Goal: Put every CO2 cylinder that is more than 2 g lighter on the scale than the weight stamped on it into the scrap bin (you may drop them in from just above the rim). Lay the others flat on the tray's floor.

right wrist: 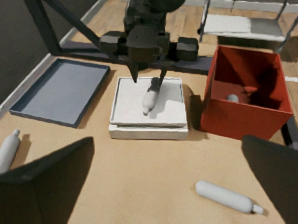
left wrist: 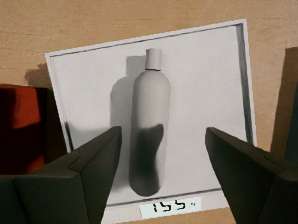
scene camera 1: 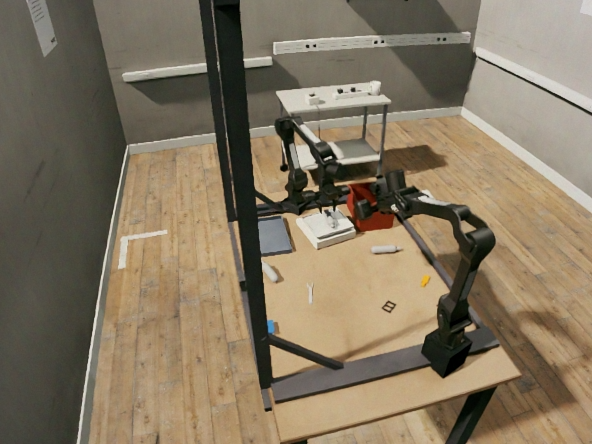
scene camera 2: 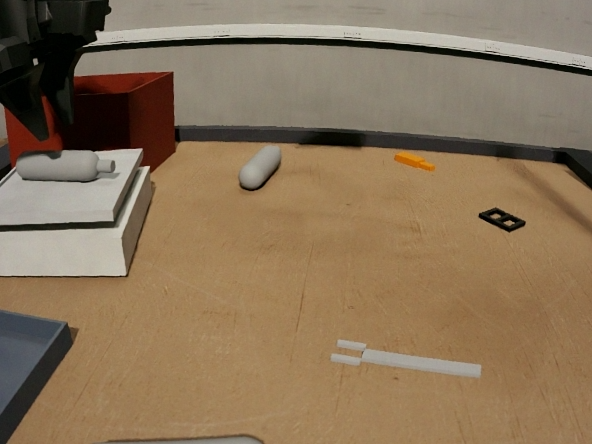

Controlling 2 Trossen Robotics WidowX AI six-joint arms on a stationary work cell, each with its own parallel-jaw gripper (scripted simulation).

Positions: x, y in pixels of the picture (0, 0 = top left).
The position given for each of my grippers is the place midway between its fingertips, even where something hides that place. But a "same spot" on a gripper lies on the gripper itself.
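Scene:
My right gripper: out of frame in the left wrist view, out of frame in scene camera 2. My right gripper visible in the right wrist view [167, 142] and scene camera 1 [369, 204]. My left gripper visible in scene camera 1 [327, 212], the right wrist view [147, 84], the left wrist view and scene camera 2. Same spot on my left gripper: [left wrist: 82, 179] and [scene camera 2: 65, 75].

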